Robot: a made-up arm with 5 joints. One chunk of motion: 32 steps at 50 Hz.
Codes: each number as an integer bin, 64 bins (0 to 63) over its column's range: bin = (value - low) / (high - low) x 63, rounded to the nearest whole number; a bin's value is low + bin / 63 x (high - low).
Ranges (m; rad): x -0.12..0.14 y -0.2..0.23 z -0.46..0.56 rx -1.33..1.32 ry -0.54..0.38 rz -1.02..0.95
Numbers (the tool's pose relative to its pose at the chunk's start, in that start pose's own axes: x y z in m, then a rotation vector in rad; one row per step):
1: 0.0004 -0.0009 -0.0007 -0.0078 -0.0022 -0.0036
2: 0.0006 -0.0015 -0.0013 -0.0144 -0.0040 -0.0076
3: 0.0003 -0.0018 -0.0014 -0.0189 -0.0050 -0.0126
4: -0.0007 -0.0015 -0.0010 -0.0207 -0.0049 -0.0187
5: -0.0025 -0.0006 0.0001 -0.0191 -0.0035 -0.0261
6: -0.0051 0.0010 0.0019 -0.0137 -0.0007 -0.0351
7: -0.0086 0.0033 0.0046 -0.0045 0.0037 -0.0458
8: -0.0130 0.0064 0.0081 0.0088 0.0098 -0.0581
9: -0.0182 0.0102 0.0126 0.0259 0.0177 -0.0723
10: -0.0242 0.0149 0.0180 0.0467 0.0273 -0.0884
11: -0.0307 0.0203 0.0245 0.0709 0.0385 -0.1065
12: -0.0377 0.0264 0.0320 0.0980 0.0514 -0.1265
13: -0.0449 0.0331 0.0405 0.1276 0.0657 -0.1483
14: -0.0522 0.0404 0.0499 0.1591 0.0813 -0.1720
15: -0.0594 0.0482 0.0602 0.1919 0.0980 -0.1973
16: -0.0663 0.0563 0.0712 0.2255 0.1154 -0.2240
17: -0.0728 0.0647 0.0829 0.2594 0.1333 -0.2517
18: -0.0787 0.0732 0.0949 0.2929 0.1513 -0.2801
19: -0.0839 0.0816 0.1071 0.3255 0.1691 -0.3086
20: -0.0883 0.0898 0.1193 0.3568 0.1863 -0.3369
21: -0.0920 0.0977 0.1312 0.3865 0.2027 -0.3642
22: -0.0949 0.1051 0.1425 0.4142 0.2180 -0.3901
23: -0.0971 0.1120 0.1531 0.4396 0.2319 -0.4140
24: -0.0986 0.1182 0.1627 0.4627 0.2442 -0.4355
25: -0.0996 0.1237 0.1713 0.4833 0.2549 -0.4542
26: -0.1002 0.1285 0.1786 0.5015 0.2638 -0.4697
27: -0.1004 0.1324 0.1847 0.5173 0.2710 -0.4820
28: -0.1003 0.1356 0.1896 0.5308 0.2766 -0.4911
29: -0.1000 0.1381 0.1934 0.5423 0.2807 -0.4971
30: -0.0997 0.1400 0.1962 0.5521 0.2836 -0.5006
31: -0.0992 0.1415 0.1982 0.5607 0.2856 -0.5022
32: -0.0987 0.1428 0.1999 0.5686 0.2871 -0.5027
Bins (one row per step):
1: 29 29 28 31 37 33
2: 29 29 28 31 37 32
3: 29 29 28 31 37 32
4: 29 29 28 31 37 32
5: 28 29 28 31 37 32
6: 28 29 29 31 37 31
7: 27 30 29 32 37 31
8: 26 30 29 32 38 31
9: 25 31 29 32 38 30
10: 23 31 30 33 39 30
11: 22 32 30 33 40 29
12: 20 33 30 34 40 29
13: 18 34 31 35 41 28
14: 16 35 31 35 43 27
15: 15 36 32 36 44 26
16: 13 38 33 37 45 25
17: 11 39 34 38 46 25
18: 10 40 34 39 47 24
19: 9 41 35 39 49 23
20: 8 42 36 40 50 22
21: 7 44 37 41 51 21
22: 6 45 37 41 52 20
23: 6 46 38 42 53 19
24: 5 47 38 43 54 19
25: 5 47 39 43 54 18
26: 5 48 39 44 55 18
27: 5 49 40 44 56 17
28: 5 49 40 44 56 17
29: 5 50 40 45 56 17
30: 5 50 41 45 56 17
31: 5 50 41 45 57 17
32: 5 50 41 45 57 17

